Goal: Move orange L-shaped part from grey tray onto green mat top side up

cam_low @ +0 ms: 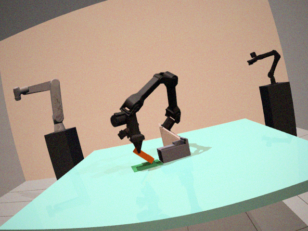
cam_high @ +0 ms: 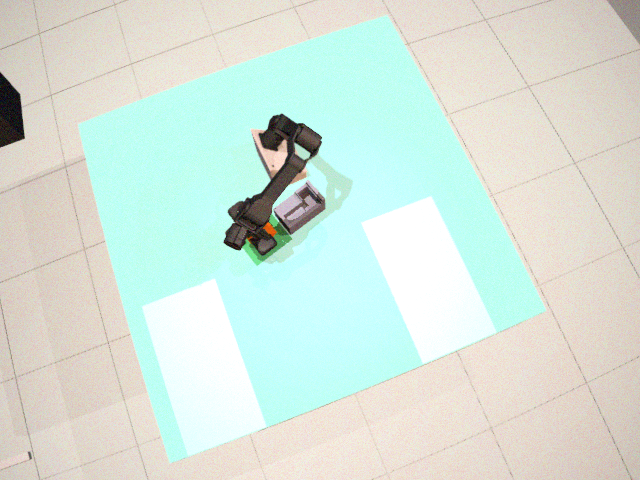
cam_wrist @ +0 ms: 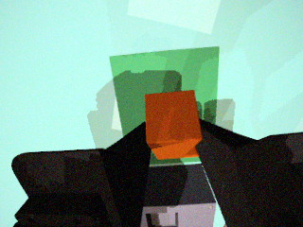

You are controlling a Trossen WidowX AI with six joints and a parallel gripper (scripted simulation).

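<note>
My gripper tip is 30 mm past the orange L-shaped part, 30 mm above it and 20 mm to the right of it. Round my gripper tip: green mat 90 mm below, 20 mm to the left, 10 mm behind.
</note>
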